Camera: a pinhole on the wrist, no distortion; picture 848 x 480 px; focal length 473.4 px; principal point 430.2 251.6 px. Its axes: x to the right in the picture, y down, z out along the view. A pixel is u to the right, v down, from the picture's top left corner.
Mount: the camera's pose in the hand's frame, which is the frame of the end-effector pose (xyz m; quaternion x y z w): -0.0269 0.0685 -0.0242 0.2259 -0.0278 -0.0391 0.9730
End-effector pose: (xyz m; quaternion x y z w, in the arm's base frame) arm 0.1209 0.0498 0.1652 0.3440 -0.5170 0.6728 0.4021
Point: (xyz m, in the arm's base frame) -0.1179 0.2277 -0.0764
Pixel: behind the camera
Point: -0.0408 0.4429 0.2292
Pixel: behind the camera
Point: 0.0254 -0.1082 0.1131
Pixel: outside the picture
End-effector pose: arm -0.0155 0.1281 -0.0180 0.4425 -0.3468 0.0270 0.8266
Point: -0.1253 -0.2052 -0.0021
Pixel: 516 199
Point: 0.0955 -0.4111 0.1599
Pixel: 811 193
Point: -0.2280 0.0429 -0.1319
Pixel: 73 135
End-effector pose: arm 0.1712 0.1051 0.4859 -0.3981 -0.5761 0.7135 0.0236
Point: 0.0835 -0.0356 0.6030
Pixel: 382 137
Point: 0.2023 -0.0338 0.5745
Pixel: 122 161
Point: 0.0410 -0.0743 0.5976
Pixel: 414 197
